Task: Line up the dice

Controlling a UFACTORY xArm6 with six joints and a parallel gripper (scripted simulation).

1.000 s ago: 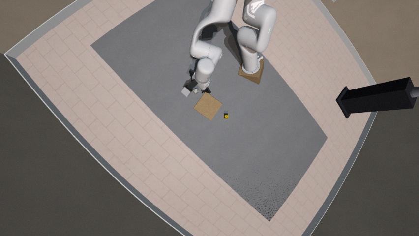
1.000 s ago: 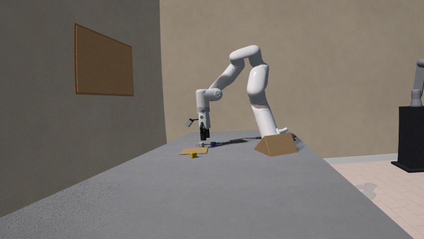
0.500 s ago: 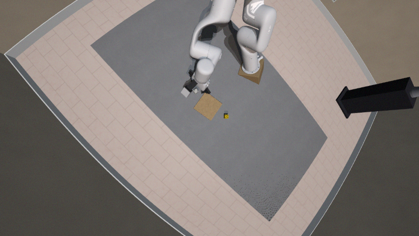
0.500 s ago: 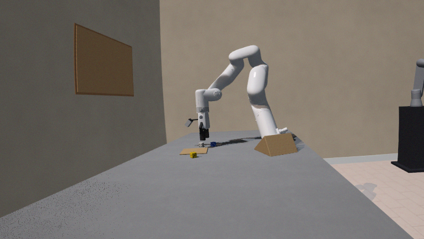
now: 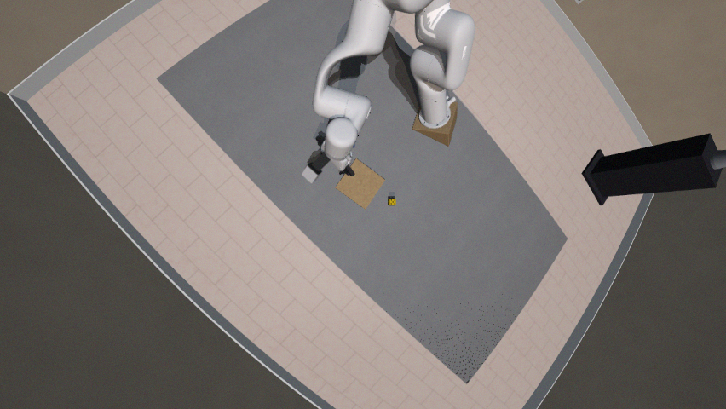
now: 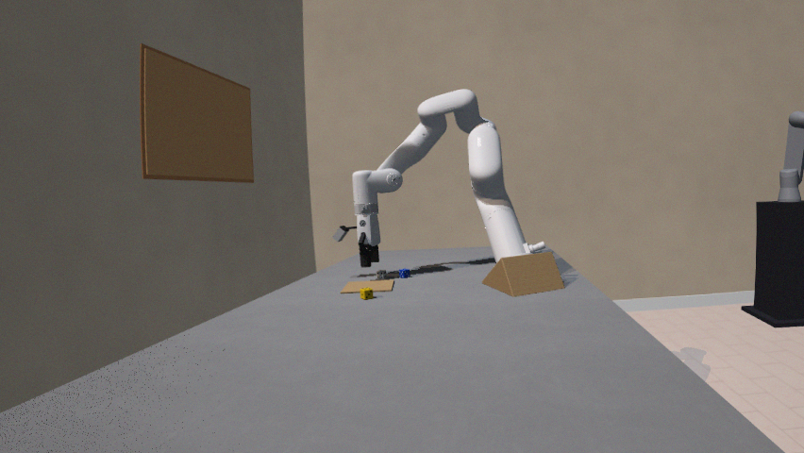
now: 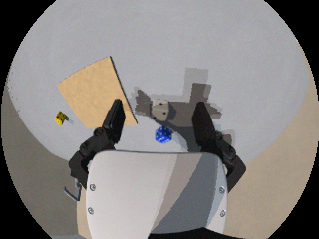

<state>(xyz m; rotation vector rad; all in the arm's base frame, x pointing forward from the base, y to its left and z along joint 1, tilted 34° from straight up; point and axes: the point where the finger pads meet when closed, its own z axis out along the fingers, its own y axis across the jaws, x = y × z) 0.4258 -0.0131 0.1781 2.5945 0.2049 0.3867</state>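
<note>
The white die lies 40 mm below my hand and 30 mm behind it. The rest, counted from my hand: yellow die (250 mm to the left, 80 mm behind, 40 mm below); blue die (100 mm behind, 40 mm below, 20 mm to the right); tan mat (120 mm to the left, 50 mm below, 40 mm behind).
</note>
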